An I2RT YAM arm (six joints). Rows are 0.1 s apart.
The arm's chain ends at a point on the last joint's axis. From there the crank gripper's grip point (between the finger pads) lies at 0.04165 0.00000 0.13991 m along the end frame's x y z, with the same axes.
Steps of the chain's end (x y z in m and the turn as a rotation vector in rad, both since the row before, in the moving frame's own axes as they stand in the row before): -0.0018, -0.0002, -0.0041, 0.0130, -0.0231, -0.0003; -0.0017, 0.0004, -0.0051, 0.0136, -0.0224, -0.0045; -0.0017, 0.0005, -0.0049, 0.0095, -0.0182, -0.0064; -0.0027, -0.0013, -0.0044, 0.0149, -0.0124, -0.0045; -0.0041, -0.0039, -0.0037, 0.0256, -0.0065, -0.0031; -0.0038, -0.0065, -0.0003, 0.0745, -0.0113, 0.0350; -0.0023, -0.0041, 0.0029, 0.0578, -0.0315, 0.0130; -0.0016, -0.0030, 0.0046, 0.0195, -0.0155, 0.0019; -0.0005, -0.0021, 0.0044, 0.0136, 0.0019, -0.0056
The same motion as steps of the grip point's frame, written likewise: -0.0050, -0.0020, -0.0032, 0.0130, -0.0231, -0.0003; -0.0048, -0.0017, -0.0042, 0.0136, -0.0224, -0.0045; -0.0043, -0.0011, -0.0042, 0.0095, -0.0182, -0.0064; -0.0044, -0.0036, -0.0039, 0.0149, -0.0124, -0.0045; -0.0050, -0.0076, -0.0035, 0.0256, -0.0065, -0.0031; -0.0052, -0.0155, -0.0002, 0.0745, -0.0113, 0.0350; -0.0067, -0.0117, 0.0039, 0.0578, -0.0315, 0.0130; -0.0038, -0.0057, 0.0052, 0.0195, -0.0155, 0.0019; -0.0002, -0.0042, 0.0043, 0.0136, 0.0019, -0.0056
